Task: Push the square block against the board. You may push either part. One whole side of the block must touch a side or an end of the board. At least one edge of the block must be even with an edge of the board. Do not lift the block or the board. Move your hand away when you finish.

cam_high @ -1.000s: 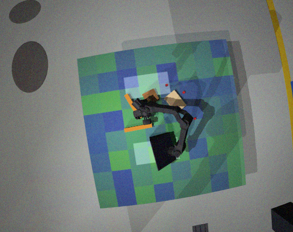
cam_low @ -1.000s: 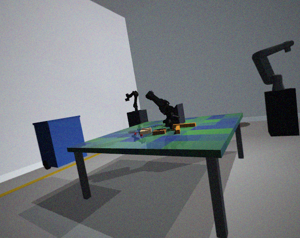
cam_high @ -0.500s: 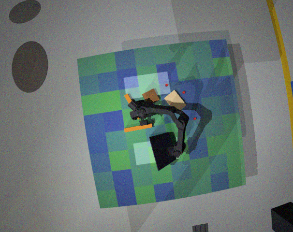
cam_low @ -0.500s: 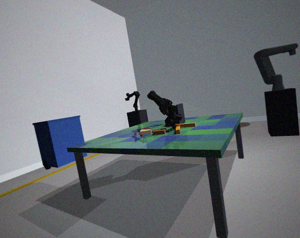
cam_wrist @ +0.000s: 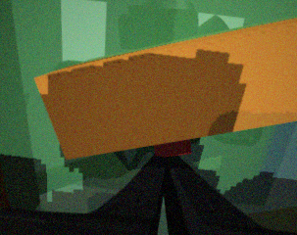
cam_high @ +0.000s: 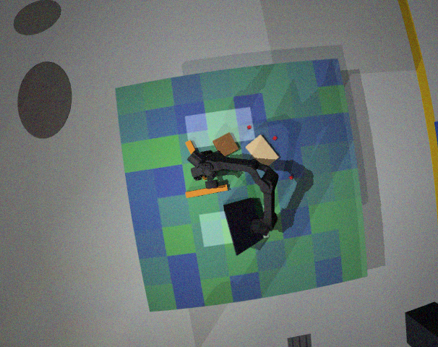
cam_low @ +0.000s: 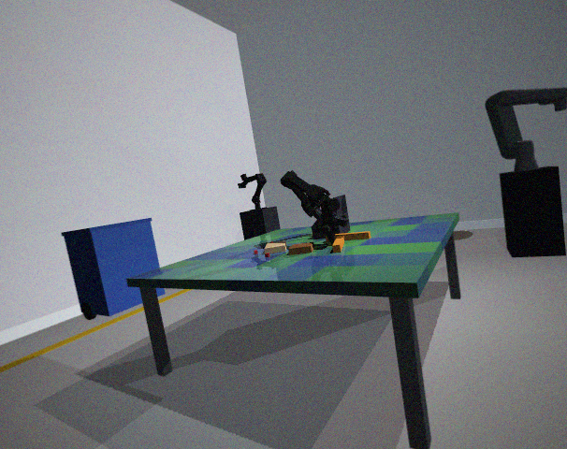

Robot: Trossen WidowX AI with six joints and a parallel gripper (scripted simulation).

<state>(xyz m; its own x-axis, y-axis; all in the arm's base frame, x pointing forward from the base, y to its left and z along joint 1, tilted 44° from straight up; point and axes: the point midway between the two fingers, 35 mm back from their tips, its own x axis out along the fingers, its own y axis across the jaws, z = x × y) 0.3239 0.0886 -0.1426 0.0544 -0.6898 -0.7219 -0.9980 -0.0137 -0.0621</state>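
My gripper tip is 29 cm to the left of the tan block, 4 cm short of it and 1 cm below it. Round my gripper tip: brown square block 11 cm to the right, 11 cm ahead, 1 cm above.
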